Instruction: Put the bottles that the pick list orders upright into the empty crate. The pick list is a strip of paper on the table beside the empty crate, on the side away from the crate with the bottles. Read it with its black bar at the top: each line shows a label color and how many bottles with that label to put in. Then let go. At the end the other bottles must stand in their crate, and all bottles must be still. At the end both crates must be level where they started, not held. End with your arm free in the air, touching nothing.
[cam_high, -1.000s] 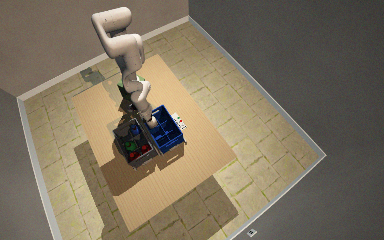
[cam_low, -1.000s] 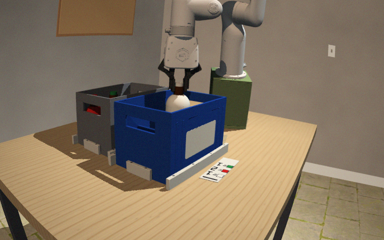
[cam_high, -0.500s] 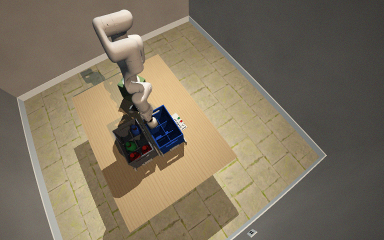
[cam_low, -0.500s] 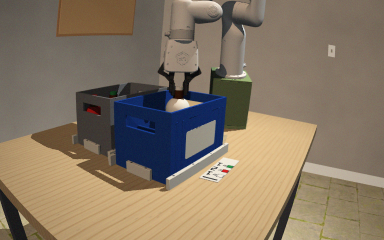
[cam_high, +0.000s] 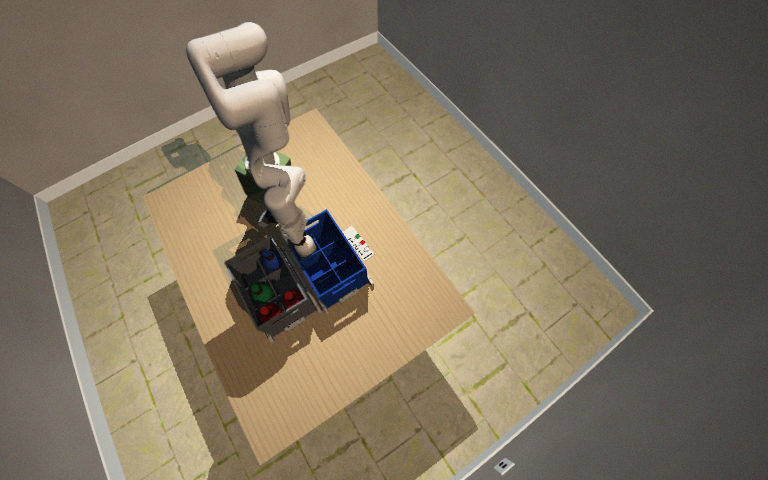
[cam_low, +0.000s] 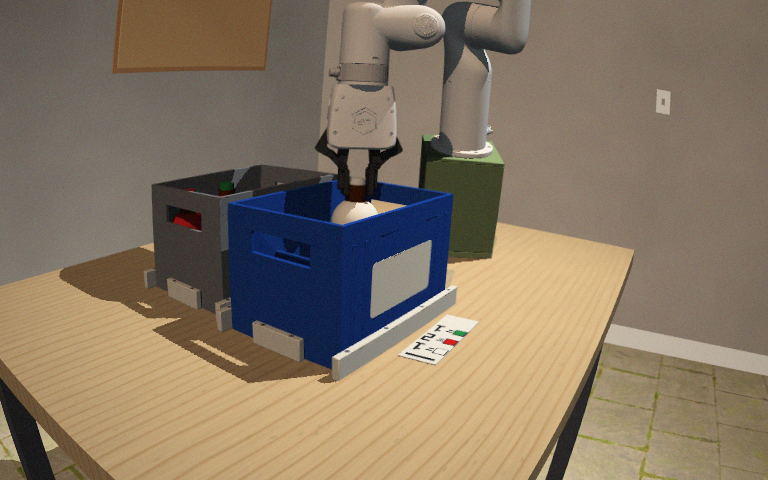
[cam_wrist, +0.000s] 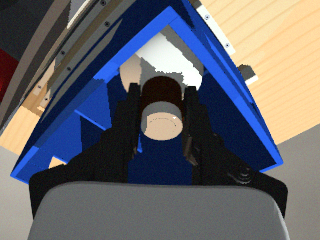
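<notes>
The red bottle lies 17 cm ahead of my hand, 11 cm to the right of it and 9 cm below it. From my hand the other things lie so: white-label bottle: 7 cm below; then blue crate: 10 cm below, 8 cm ahead, 5 cm to the left; then blue-label bottle: 13 cm to the right, 9 cm below.
</notes>
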